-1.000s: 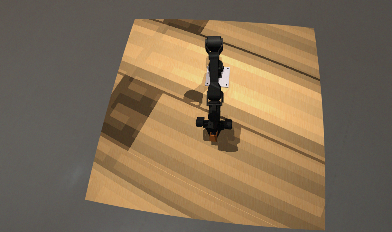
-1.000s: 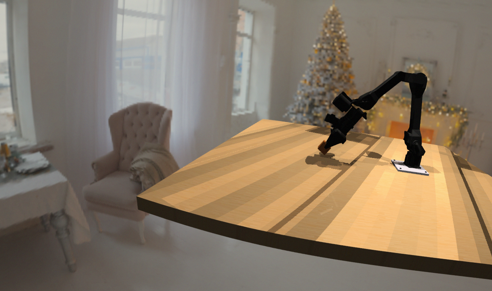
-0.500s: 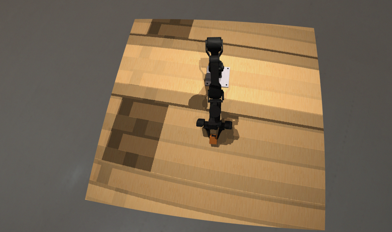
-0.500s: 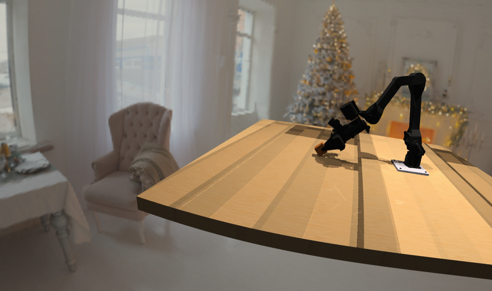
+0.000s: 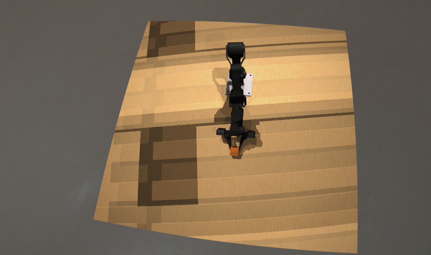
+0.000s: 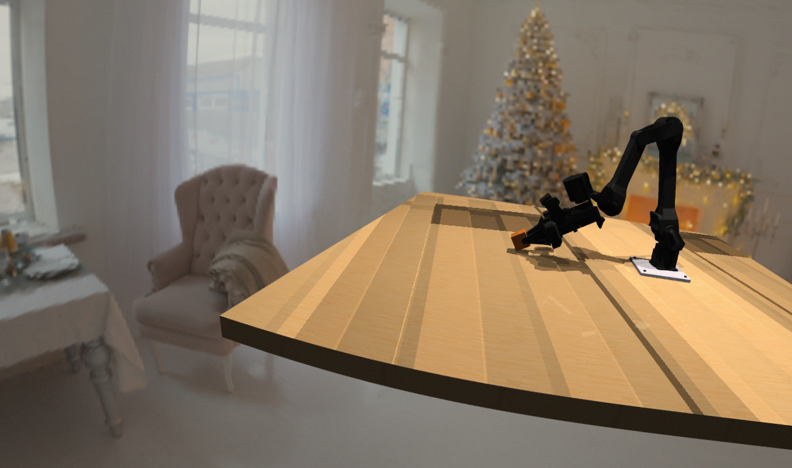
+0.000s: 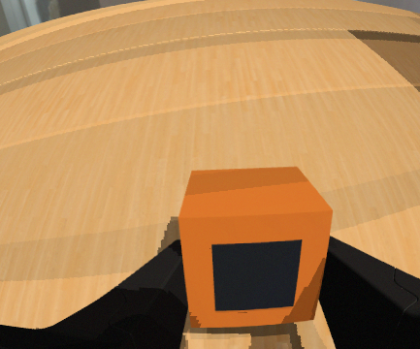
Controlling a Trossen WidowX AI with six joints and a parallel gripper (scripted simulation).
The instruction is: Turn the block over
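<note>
Right now my gripper tip is 10 mm past the block.
</note>
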